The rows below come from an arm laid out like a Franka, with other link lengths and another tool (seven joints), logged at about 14 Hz.
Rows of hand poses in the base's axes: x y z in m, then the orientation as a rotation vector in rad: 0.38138 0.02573 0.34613 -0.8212 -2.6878 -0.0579; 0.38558 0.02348 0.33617 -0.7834 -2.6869 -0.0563; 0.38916 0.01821 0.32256 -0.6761 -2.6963 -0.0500; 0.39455 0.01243 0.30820 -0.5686 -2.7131 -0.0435; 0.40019 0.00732 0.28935 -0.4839 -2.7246 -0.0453; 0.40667 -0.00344 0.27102 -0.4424 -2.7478 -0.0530; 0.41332 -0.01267 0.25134 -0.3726 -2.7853 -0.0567
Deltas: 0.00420 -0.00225 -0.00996 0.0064 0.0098 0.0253; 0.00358 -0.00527 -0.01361 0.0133 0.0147 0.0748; 0.00539 -0.00578 -0.01436 0.0108 0.0042 0.0765; 0.00564 -0.00511 -0.01885 0.0130 0.0014 0.0593; 0.00648 -0.01076 -0.01833 0.0080 -0.0182 0.0300; 0.00665 -0.00923 -0.01968 0.0070 -0.0293 0.0508
